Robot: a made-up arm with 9 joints. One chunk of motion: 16 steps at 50 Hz.
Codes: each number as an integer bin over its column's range. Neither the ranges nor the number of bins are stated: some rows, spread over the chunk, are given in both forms.
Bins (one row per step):
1: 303 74 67 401 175 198 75 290 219
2: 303 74 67 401 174 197 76 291 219
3: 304 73 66 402 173 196 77 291 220
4: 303 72 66 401 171 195 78 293 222
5: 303 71 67 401 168 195 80 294 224
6: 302 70 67 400 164 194 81 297 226
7: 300 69 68 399 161 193 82 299 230
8: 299 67 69 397 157 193 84 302 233
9: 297 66 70 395 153 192 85 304 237
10: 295 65 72 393 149 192 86 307 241
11: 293 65 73 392 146 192 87 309 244
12: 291 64 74 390 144 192 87 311 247
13: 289 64 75 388 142 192 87 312 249
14: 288 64 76 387 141 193 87 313 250
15: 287 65 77 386 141 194 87 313 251
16: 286 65 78 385 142 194 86 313 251
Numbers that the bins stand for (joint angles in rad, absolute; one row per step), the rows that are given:
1: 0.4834 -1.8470 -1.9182 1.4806 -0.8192 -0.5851 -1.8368 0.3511 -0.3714
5: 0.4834 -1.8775 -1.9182 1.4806 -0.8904 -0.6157 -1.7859 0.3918 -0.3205
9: 0.4223 -1.9284 -1.8877 1.4196 -1.0431 -0.6462 -1.7350 0.4935 -0.1883
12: 0.3613 -1.9487 -1.8470 1.3687 -1.1346 -0.6462 -1.7147 0.5648 -0.0865
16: 0.3104 -1.9386 -1.8063 1.3178 -1.1550 -0.6258 -1.7249 0.5851 -0.0458
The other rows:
2: 0.4834 -1.8470 -1.9182 1.4806 -0.8294 -0.5953 -1.8266 0.3613 -0.3714
3: 0.4935 -1.8571 -1.9284 1.4908 -0.8395 -0.6055 -1.8164 0.3613 -0.3613
4: 0.4834 -1.8673 -1.9284 1.4806 -0.8599 -0.6157 -1.8063 0.3816 -0.3409
6: 0.4732 -1.8877 -1.9182 1.4705 -0.9311 -0.6258 -1.7757 0.4223 -0.3002
7: 0.4528 -1.8978 -1.9080 1.4603 -0.9616 -0.6360 -1.7656 0.4427 -0.2595
8: 0.4427 -1.9182 -1.8978 1.4399 -1.0023 -0.6360 -1.7452 0.4732 -0.2290
10: 0.4020 -1.9386 -1.8673 1.3992 -1.0838 -0.6462 -1.7249 0.5241 -0.1476
11: 0.3816 -1.9386 -1.8571 1.3890 -1.1143 -0.6462 -1.7147 0.5444 -0.1170
13: 0.3409 -1.9487 -1.8368 1.3483 -1.1550 -0.6462 -1.7147 0.5750 -0.0661
14: 0.3307 -1.9487 -1.8266 1.3382 -1.1652 -0.6360 -1.7147 0.5851 -0.0560
15: 0.3205 -1.9386 -1.8164 1.3280 -1.1652 -0.6258 -1.7147 0.5851 -0.0458

